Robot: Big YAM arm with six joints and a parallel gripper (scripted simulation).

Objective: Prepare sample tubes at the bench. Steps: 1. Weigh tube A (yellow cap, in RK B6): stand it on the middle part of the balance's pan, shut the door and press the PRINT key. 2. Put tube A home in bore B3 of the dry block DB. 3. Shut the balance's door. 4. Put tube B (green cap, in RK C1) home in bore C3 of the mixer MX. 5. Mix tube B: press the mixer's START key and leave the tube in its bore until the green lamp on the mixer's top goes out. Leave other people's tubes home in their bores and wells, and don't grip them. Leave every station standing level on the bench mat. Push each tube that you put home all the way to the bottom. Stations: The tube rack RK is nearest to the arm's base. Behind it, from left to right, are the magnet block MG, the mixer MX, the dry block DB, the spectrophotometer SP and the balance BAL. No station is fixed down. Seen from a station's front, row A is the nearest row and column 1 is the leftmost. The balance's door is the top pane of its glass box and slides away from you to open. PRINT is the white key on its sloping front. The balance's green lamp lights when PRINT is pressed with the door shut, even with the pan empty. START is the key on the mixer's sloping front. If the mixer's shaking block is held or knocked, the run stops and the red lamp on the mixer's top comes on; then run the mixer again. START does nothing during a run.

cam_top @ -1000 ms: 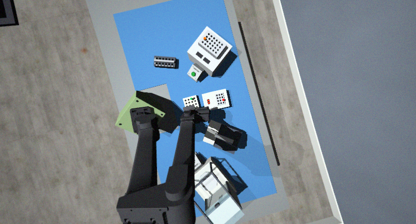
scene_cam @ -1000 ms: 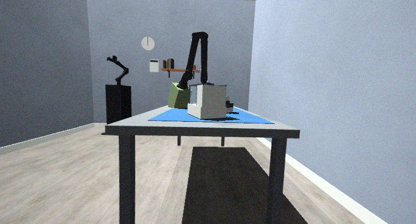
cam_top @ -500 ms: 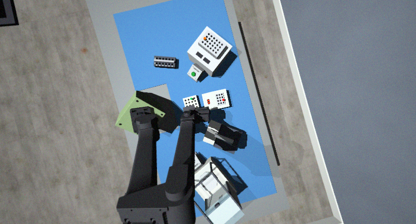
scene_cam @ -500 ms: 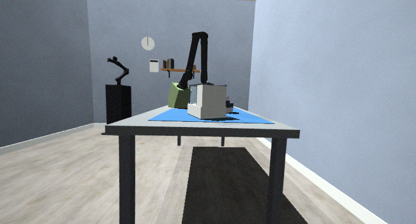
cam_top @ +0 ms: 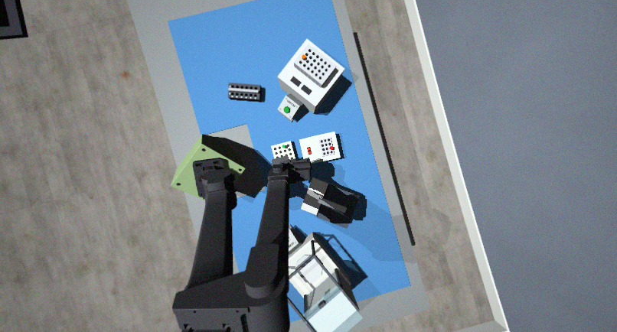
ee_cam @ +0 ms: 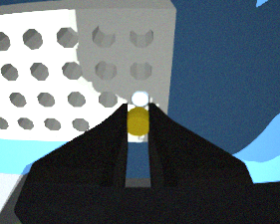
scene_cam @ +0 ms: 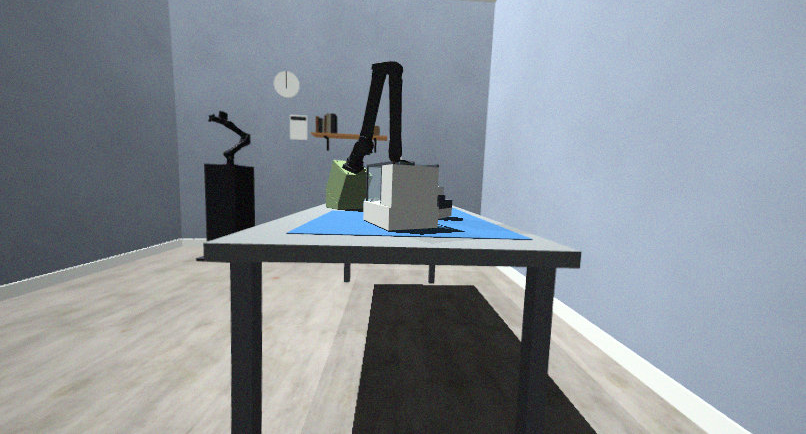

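My gripper is now 50 mm to the right of the white rack RK, 30 mm above it and 10 mm short of it. From my hand the other things lie so: dry block DB: 160 mm ahead, 60 mm to the left, 20 mm below; mixer's green start key: 240 mm to the left, 50 mm ahead, 20 mm above; spectrophotometer SP: 170 mm to the right, 160 mm ahead, 20 mm above.
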